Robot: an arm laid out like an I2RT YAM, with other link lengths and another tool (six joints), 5 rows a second.
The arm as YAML. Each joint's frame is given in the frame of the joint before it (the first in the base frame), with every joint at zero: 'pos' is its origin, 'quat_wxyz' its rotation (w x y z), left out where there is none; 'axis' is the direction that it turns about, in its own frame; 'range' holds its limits. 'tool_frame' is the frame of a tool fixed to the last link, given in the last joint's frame.
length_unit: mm
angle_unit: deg
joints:
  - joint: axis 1
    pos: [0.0, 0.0, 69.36]
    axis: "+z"
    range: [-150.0, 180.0]
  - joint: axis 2
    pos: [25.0, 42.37, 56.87]
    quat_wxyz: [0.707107, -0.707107, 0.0, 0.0]
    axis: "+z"
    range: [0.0, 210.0]
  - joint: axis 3
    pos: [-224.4, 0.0, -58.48]
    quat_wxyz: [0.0, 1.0, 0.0, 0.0]
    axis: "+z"
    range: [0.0, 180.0]
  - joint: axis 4
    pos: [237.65, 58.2, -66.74]
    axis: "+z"
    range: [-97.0, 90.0]
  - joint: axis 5
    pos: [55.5, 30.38, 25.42]
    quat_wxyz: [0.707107, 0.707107, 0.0, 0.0]
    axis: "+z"
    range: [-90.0, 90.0]
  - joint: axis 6
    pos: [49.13, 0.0, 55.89]
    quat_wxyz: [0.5, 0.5, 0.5, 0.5]
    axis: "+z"
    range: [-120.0, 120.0]
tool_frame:
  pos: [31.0, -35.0, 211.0]
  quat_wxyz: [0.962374, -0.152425, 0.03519, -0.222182]
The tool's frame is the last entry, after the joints.
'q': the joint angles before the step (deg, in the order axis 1, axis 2, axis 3, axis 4, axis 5, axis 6). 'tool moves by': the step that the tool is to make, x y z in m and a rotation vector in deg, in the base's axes. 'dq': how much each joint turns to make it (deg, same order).
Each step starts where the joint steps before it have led.
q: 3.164, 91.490, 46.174, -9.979, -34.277, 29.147
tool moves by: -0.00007, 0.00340, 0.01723, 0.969, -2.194, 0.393
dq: -0.088, -3.622, -1.126, -0.179, -0.969, 0.130
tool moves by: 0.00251, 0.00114, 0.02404, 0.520, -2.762, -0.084
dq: 0.023, -4.473, -0.246, -1.218, -0.223, 0.386
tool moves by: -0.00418, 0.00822, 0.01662, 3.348, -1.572, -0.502
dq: 0.112, -4.206, -2.650, 2.144, -2.015, 3.272
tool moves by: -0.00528, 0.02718, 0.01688, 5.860, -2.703, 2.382
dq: 1.402, -2.238, -3.799, 7.534, -4.598, 4.486
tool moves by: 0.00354, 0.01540, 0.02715, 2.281, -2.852, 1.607
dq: 1.381, -1.778, 1.310, 1.296, -1.417, 1.962
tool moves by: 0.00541, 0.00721, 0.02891, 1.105, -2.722, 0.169
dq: 1.112, -2.300, 2.166, -0.523, 0.343, 1.621
